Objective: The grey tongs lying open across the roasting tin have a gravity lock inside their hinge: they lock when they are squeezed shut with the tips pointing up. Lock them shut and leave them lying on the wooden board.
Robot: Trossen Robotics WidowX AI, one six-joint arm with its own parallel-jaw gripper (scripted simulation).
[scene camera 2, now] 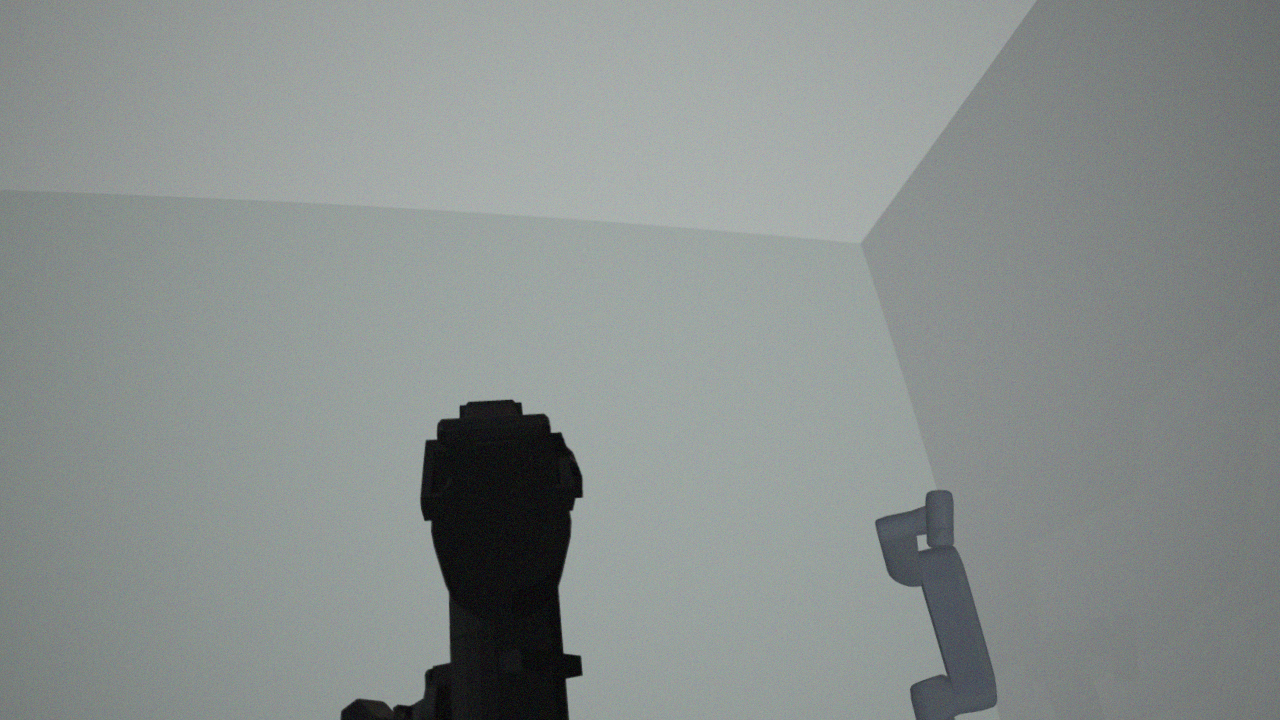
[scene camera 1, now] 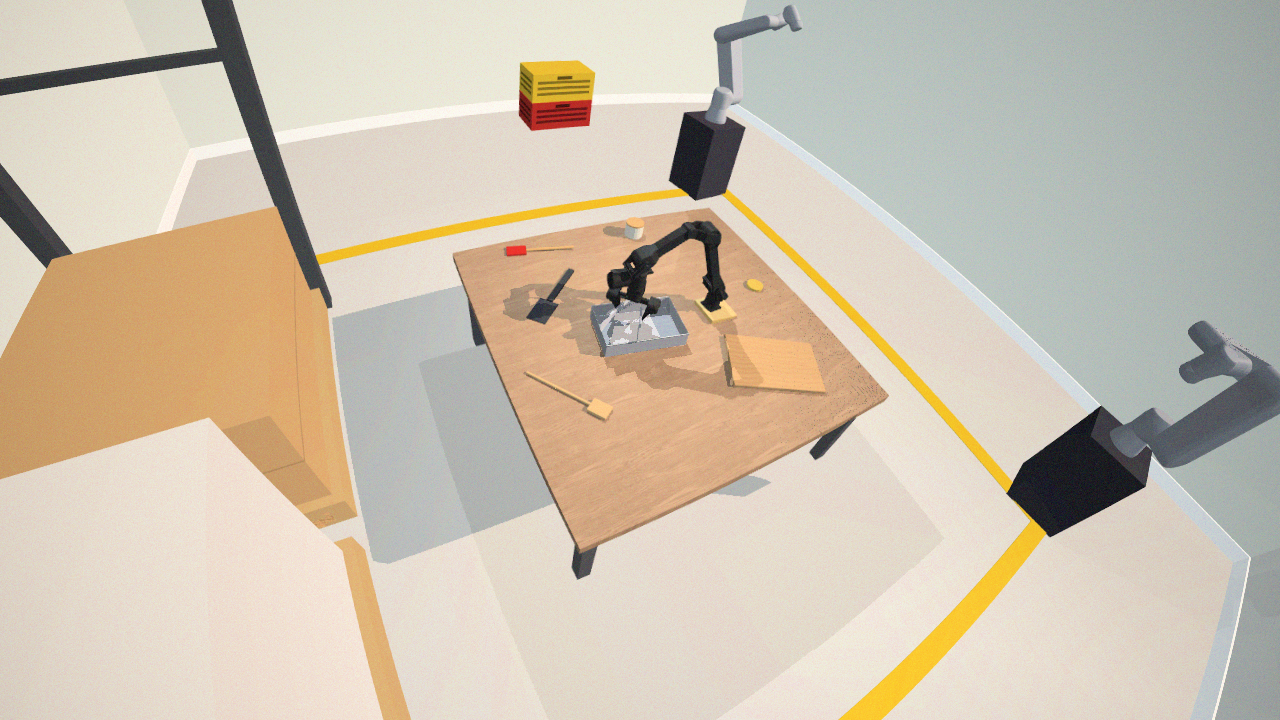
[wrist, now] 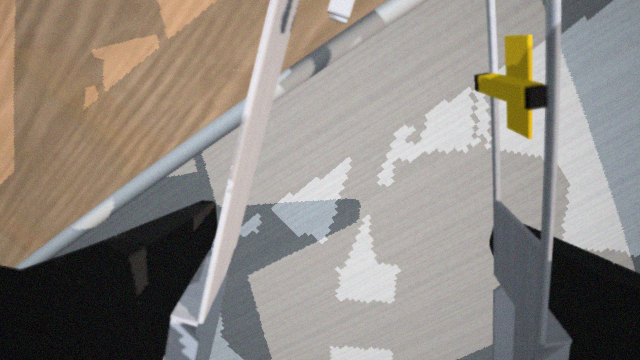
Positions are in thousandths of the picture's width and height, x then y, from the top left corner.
black spatula: scene camera 1 425, 430; not seen in scene camera 2 (out of frame); not seen in the wrist view (out of frame)
